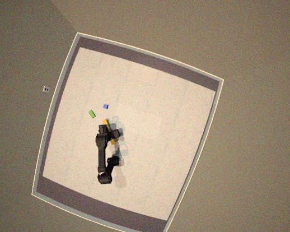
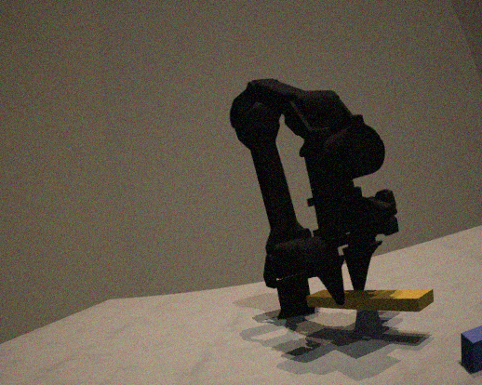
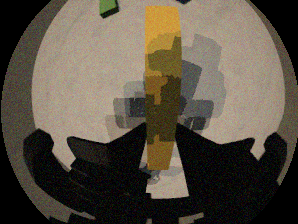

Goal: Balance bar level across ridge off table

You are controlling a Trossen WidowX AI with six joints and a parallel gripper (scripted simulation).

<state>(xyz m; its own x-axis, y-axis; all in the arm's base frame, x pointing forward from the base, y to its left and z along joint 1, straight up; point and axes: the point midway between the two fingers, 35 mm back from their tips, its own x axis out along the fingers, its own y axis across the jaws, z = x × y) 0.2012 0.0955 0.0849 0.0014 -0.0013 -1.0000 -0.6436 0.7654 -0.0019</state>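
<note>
The yellow bar is 20 mm to the left of my gripper tip and 20 mm ahead of it. Also, from my gripper tip: blue cube (210 mm ahead, 120 mm to the left, 30 mm below); then green block (220 mm to the left, 110 mm ahead, 40 mm below).
</note>
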